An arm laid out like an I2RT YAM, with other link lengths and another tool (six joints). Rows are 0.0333 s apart.
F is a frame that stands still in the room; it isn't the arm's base.
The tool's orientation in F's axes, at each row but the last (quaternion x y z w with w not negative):
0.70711 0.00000 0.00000 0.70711
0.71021 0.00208 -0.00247 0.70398
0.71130 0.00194 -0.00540 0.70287
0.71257 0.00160 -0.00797 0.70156
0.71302 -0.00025 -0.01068 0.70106
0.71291 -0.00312 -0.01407 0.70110
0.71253 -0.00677 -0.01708 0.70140
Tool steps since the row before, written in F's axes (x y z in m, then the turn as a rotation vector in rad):
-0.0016 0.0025 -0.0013 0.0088 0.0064 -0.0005
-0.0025 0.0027 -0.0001 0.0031 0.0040 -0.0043
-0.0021 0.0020 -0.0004 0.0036 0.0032 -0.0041
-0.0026 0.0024 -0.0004 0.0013 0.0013 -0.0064
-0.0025 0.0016 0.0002 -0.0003 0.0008 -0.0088
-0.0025 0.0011 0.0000 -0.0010 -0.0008 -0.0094
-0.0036 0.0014 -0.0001 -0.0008 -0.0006 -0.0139
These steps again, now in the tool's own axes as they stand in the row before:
-0.0016 -0.0013 -0.0025 0.0088 -0.0005 -0.0064
-0.0025 -0.0001 -0.0027 0.0031 -0.0043 -0.0040
-0.0021 -0.0004 -0.0020 0.0036 -0.0041 -0.0032
-0.0026 -0.0005 -0.0024 0.0014 -0.0064 -0.0012
-0.0025 0.0001 -0.0016 -0.0002 -0.0088 -0.0006
-0.0025 -0.0001 -0.0010 -0.0008 -0.0094 0.0010
-0.0036 -0.0002 -0.0013 -0.0006 -0.0139 0.0008

